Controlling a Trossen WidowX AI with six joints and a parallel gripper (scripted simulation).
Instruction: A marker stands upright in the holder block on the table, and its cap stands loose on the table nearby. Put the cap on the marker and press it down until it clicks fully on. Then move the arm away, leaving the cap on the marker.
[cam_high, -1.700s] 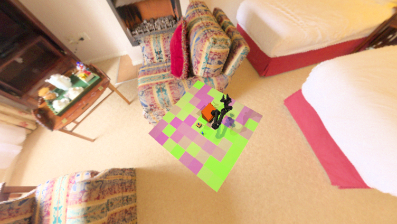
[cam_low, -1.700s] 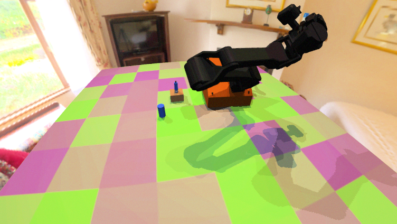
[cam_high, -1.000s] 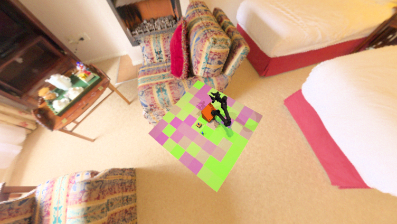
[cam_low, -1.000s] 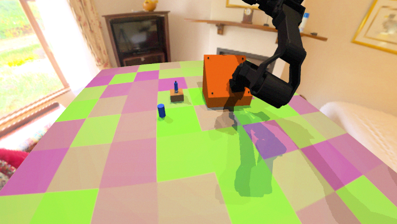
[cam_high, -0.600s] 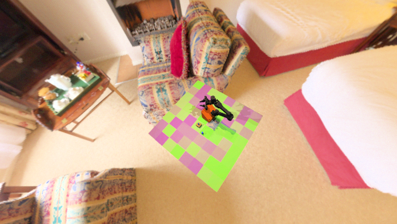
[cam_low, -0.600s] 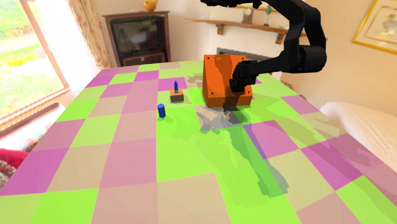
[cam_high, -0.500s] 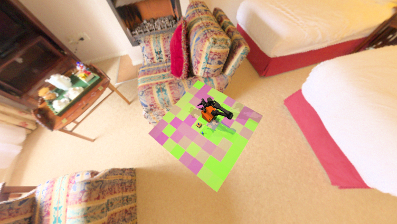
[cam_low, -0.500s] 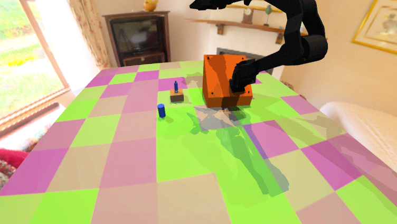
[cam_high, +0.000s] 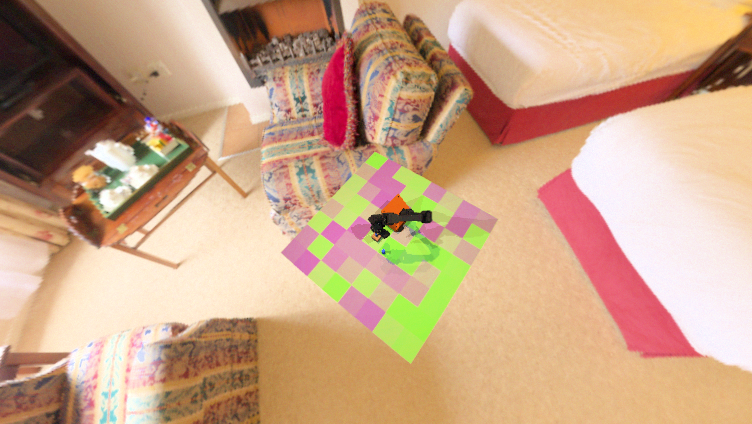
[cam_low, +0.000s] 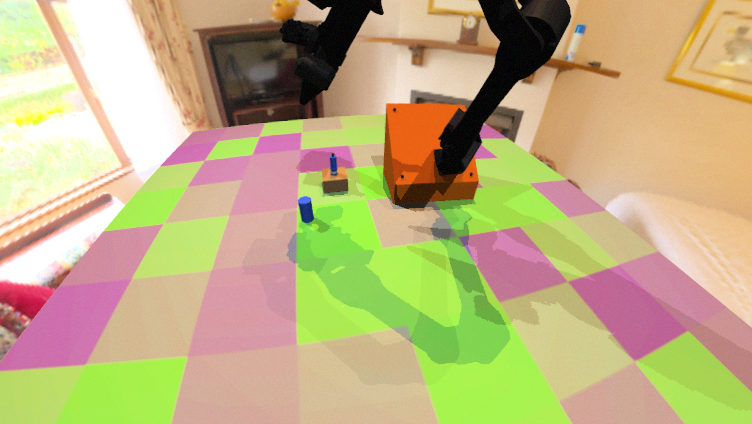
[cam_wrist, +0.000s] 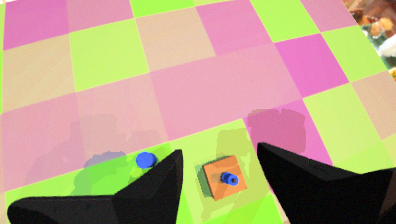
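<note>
My gripper tip is 21 cm above the blue cap, 9 cm to the right of it and 2 cm short of it. The rest, counted from my gripper tip: brown holder block (22 cm below, 5 cm behind, 4 cm to the right).
</note>
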